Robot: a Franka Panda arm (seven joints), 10 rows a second.
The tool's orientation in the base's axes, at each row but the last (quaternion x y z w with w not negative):
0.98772, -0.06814, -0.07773, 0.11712
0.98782, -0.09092, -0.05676, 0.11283
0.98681, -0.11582, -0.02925, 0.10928
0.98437, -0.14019, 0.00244, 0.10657
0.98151, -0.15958, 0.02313, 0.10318
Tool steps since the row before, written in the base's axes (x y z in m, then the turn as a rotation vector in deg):
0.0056, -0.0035, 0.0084, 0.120, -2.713, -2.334
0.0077, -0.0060, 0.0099, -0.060, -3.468, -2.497
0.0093, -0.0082, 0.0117, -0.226, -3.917, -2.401
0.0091, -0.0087, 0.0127, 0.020, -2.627, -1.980
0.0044, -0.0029, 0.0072, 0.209, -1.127, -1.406
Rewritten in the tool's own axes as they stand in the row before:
0.0049, 0.0048, -0.0082, 0.853, 2.035, 2.820
0.0078, 0.0068, -0.0093, 0.838, 2.750, 3.163
0.0106, 0.0083, -0.0105, 0.779, 3.234, 3.177
0.0116, 0.0083, -0.0108, 0.674, 2.044, 2.487
0.0056, 0.0027, -0.0064, 0.436, 0.705, 1.614

